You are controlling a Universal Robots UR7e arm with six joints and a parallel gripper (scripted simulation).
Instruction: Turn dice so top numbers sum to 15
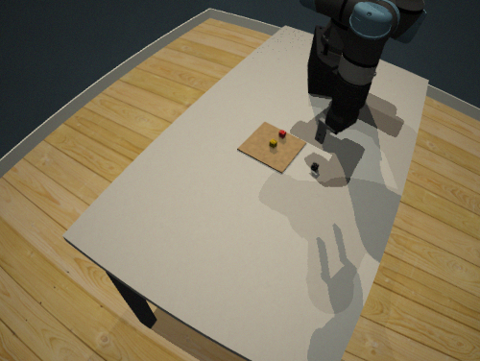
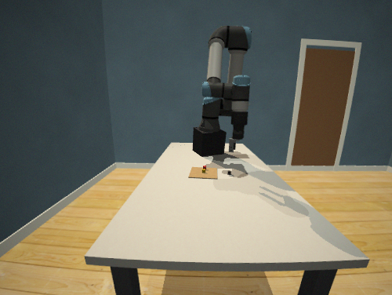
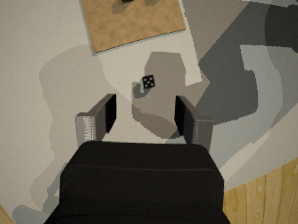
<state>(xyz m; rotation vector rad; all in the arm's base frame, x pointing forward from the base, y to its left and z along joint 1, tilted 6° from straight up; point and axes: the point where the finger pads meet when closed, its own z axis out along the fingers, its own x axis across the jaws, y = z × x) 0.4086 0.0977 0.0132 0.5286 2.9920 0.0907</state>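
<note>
My hand is 140 mm above the black die and 10 mm to the left of it. The rest, counted from my hand: yellow die: 140 mm to the right, 130 mm below, 10 mm behind; then red die: 130 mm to the right, 130 mm below, 60 mm behind; then brown mat: 140 mm to the right, 140 mm below, 10 mm behind.
</note>
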